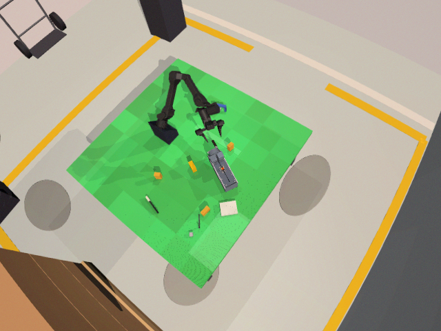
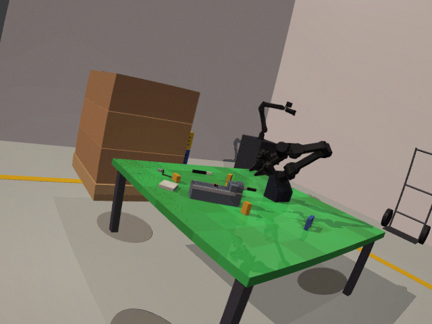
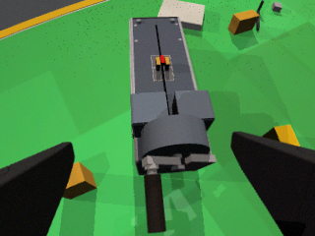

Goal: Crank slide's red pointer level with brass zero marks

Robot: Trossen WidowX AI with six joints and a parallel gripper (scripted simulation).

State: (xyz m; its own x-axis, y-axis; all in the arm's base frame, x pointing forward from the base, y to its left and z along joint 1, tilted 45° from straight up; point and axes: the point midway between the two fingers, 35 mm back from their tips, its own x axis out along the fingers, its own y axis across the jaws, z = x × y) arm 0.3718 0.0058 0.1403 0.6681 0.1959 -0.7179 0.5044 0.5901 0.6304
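Right now my gripper tip is 20 mm past the dark handle, 10 mm to the right of it and 90 mm above it. Also, from my gripper tip: blue bracket: 190 mm behind, 310 mm to the left, 160 mm below; then red pointer: 130 mm ahead, 100 mm to the right, 110 mm below; then white pad: 290 mm ahead, 280 mm to the right, 180 mm below.
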